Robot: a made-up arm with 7 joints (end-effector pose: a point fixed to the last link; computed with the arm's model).
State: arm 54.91 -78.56 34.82 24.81 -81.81 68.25 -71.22
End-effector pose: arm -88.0 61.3 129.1 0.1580 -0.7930 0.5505 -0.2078
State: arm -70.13 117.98 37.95 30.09 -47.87 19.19 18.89
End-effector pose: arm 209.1 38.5 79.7 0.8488 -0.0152 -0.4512 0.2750
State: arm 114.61 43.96 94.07 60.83 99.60 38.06 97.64
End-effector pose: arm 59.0 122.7 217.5 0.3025 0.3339 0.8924 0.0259
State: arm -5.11 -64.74 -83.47 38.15 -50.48 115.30 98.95
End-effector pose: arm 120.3 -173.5 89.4 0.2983 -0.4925 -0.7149 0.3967
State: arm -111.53 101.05 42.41 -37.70 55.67 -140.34 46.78
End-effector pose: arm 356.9 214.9 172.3 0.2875 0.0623 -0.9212 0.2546
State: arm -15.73 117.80 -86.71 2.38 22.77 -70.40 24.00
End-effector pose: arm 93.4 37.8 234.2 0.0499 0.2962 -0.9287 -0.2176
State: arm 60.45 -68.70 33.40 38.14 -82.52 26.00 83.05
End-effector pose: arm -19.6 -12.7 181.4 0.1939 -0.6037 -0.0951 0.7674
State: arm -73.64 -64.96 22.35 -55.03 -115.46 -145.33 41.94
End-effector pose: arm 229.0 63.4 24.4 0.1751 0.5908 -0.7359 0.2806
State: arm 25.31 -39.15 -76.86 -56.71 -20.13 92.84 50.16
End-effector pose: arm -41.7 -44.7 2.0 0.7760 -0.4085 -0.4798 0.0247
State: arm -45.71 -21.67 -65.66 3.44 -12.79 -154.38 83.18
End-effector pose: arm 320.6 -166.5 120.8 0.1075 -0.4398 -0.7339 -0.5064
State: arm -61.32 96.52 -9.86 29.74 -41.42 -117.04 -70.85
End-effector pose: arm 305.5 -26.9 199.4 0.1495 -0.5773 -0.6703 0.4416
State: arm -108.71 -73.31 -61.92 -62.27 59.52 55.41 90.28
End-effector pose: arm 290.4 42.2 -0.4 0.7324 0.3977 -0.4721 0.2873
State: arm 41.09 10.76 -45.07 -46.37 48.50 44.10 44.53
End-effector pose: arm -153.3 -102.1 114.3 0.5636 -0.7291 -0.2811 0.2679
